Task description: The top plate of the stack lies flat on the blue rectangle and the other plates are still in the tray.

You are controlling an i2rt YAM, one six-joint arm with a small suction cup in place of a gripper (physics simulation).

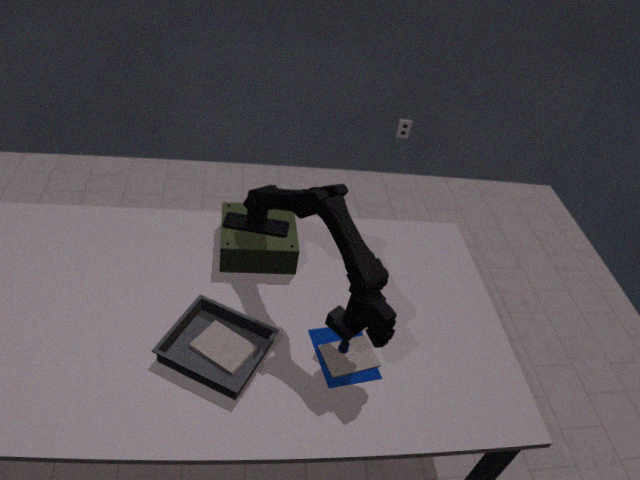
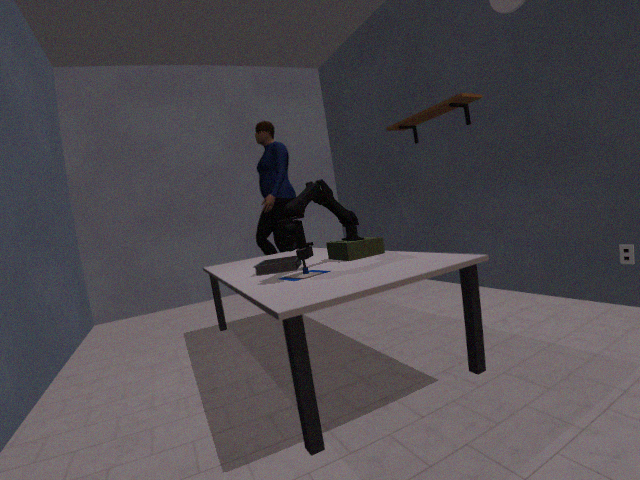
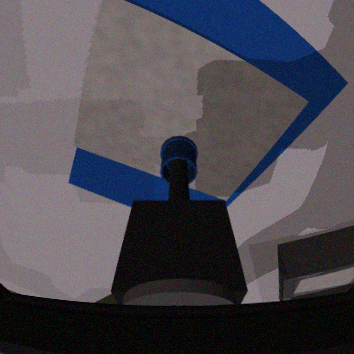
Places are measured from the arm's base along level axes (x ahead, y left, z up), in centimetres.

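Pixels of known places: hand, its tool point: (image 1: 342,351) (image 3: 178,146); arm's base, origin of its link: (image 1: 256,225) (image 2: 352,239).
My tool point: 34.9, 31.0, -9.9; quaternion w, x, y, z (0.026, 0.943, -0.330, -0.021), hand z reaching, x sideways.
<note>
For each thing: its middle in the pictures, then the offset to it from my tool point, as dx, dy, dz.
- pale grey square plate, middle of its body: (image 3: 182,120) (image 1: 349,356) (image 2: 303,275) +1.9, +1.9, +0.8
- dark grey tray, middle of its body: (image 3: 346,277) (image 1: 217,345) (image 2: 279,264) +7.7, -33.2, +3.0
- pale plate, middle of its body: (image 3: 333,269) (image 1: 223,346) +6.4, -31.8, +1.6
A pale grey square plate (image 1: 356,364) (image 3: 140,88) lies low on the blue rectangle (image 1: 323,334) (image 2: 290,278) (image 3: 246,31), turned askew to its sides. My suction cup (image 1: 343,347) (image 2: 305,270) (image 3: 178,154) presses on the plate near its near edge and holds it. A dark grey tray (image 1: 207,305) (image 2: 276,265) (image 3: 316,253) stands to the left of the rectangle, with another pale plate (image 1: 223,345) flat inside. How many plates lie under that one is hidden.
The arm rises from a green base block (image 1: 258,252) (image 2: 356,249) behind the tray. A person in a blue top (image 2: 272,170) stands behind the table's far side. A wooden shelf (image 2: 433,110) hangs on the wall.
</note>
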